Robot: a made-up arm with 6 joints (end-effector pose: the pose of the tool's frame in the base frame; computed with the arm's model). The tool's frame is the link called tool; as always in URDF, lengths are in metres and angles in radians. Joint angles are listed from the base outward.
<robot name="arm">
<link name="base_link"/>
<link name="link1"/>
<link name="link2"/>
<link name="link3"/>
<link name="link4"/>
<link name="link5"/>
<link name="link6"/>
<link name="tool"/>
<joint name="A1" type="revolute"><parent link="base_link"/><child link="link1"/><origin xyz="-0.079 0.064 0.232" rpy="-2.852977 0.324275 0.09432"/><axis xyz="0 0 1"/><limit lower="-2.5" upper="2.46" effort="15" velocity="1.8"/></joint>
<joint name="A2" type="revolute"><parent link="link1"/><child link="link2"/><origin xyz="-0.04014 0.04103 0.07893" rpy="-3.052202 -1.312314 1.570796"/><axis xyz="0 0 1"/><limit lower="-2.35" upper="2.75" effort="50" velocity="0.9"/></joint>
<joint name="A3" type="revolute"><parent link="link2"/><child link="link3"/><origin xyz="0.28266 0.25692 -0.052" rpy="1.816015 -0.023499 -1.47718"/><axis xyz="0 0 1"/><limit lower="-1.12" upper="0.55" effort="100" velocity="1.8"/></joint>
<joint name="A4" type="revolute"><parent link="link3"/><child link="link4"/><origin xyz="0.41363 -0.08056 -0.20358" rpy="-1.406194 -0.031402 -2.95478"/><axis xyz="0 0 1"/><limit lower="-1.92" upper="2.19" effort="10" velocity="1.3"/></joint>
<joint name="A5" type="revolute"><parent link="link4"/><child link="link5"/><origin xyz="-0.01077 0.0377 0.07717" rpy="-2.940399 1.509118 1.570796"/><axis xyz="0 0 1"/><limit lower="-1.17" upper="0.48" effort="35" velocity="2.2"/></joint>
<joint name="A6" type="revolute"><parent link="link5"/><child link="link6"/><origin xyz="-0.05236 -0.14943 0.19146" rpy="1.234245 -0.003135 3.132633"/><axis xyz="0 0 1"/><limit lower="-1.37" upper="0.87" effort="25" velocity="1.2"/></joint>
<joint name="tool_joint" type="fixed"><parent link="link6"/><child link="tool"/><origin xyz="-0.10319 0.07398 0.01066" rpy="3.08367 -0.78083 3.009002"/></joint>
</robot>
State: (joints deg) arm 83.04 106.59 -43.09 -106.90 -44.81 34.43
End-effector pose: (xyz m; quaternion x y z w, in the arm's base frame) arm 0.4146 -0.6080 0.0095 -0.0429 0.1649 -0.9851 0.0214
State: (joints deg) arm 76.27 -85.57 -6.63 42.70 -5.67 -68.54
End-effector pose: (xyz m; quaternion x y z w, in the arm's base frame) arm 0.1541 0.3947 0.2458 0.0887 0.5532 -0.6327 0.5346
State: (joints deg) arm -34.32 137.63 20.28 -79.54 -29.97 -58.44
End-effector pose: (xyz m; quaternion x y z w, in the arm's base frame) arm 0.6162 0.4021 0.2020 -0.3726 0.4878 -0.1705 0.7708
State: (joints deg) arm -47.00 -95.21 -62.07 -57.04 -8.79 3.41
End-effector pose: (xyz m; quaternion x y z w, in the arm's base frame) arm -1.0454 -0.0833 0.3067 0.5030 -0.2781 0.1763 0.7991
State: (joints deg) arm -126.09 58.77 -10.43 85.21 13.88 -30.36
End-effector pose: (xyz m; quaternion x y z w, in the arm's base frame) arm -0.3539 0.2310 0.1430 0.6847 0.0748 0.6448 0.3314
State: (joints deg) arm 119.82 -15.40 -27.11 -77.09 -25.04 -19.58
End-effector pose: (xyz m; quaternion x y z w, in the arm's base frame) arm 0.0139 0.6016 -0.6186 -0.5735 -0.6719 -0.0876 0.4605
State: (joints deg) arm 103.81 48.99 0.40 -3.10 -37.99 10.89
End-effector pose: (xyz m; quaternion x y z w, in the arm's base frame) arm -0.3521 0.2227 -0.3509 -0.1441 -0.8583 -0.1783 0.4591
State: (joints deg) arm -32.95 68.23 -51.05 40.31 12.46 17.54
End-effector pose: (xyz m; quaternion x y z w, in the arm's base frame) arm -0.0665 0.5427 0.0004 0.9180 -0.3701 -0.0212 0.1406
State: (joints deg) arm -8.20 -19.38 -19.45 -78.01 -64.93 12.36
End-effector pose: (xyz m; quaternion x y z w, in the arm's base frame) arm -0.8274 0.3606 -0.2841 0.6268 -0.7591 -0.1750 0.0146
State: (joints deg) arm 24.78 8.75 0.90 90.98 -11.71 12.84
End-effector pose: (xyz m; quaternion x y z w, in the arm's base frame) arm -0.1908 0.1837 -0.1475 0.2224 0.0144 -0.7185 0.6588
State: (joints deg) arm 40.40 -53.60 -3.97 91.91 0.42 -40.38
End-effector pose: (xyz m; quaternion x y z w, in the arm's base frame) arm -0.2635 0.3837 -0.0110 0.0745 0.6261 -0.5681 0.5288
